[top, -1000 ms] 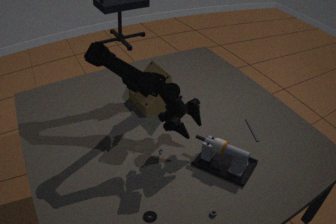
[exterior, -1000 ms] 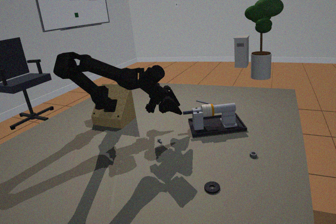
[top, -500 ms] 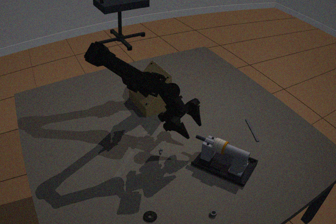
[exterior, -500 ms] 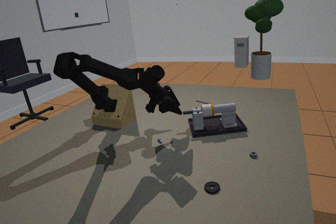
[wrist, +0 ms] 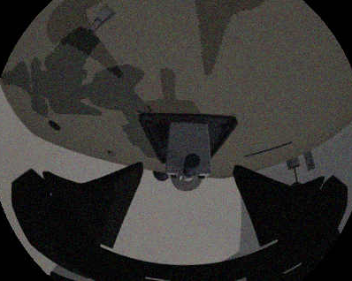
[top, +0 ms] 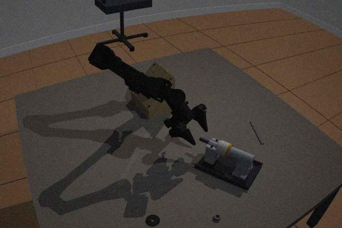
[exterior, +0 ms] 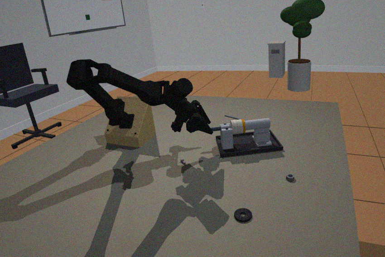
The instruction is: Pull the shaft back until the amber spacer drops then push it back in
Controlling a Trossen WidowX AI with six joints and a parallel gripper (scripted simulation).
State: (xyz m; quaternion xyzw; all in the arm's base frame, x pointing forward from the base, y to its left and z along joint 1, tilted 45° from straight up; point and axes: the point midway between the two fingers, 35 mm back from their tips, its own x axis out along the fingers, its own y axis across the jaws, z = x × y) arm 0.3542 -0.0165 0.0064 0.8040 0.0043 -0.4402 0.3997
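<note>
Now: the shaft 70 mm ahead of my gripper tip, 30 mm to the left of it and 10 mm below it. Round my gripper tip: amber spacer (110 mm ahead, 50 mm to the left, 10 mm below); then cream spacer (90 mm ahead, 40 mm to the left, 10 mm below); then thin dark rod (40 mm ahead, 300 mm to the left, 80 mm below).
</note>
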